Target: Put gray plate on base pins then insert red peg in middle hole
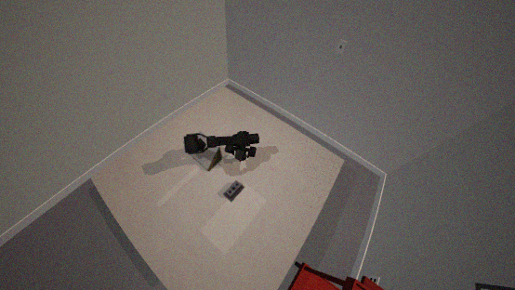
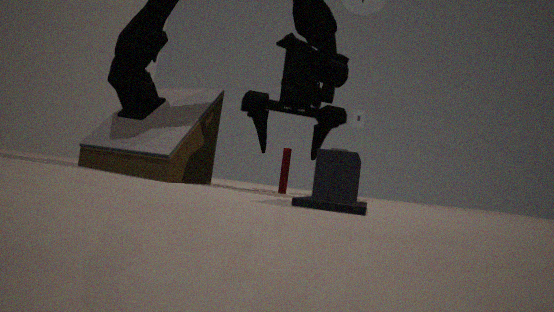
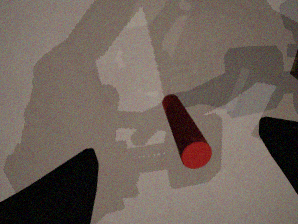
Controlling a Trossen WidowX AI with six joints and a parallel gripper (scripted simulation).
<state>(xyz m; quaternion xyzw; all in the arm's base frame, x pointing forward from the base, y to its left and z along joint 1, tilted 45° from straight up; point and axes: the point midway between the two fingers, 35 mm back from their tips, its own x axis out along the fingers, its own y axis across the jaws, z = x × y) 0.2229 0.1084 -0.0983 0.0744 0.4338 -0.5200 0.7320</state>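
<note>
Now: the red peg 30 mm below my gripper tip. The rest, counted from my gripper tip: gray plate: 180 mm to the right, 120 mm ahead, 20 mm below; then dark base: 180 mm to the right, 120 mm ahead, 60 mm below.
</note>
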